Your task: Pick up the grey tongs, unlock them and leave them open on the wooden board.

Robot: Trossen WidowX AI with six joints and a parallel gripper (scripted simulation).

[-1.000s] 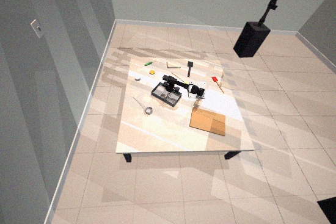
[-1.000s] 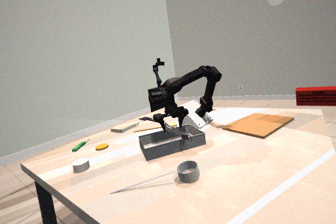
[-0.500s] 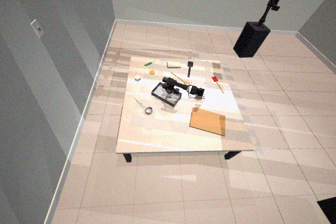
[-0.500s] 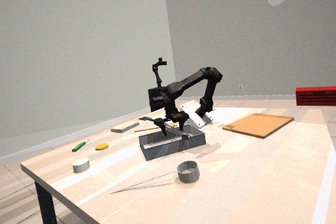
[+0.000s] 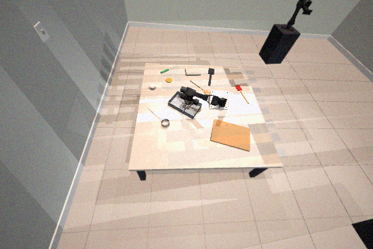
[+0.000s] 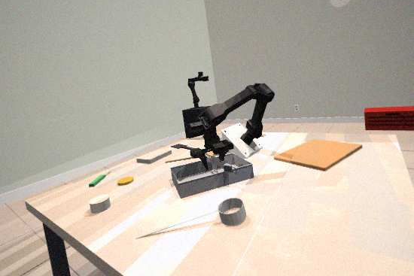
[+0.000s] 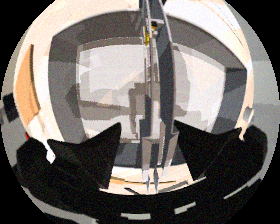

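Now: gripper tip 4 cm short of the grey roasting tin. Also, from my gripper tip: flat grey block: 51 cm to the right, 15 cm behind, 2 cm below; then wooden board: 38 cm to the left, 34 cm behind, 2 cm below; then yellow disc: 39 cm to the right, 16 cm ahead, 2 cm below.
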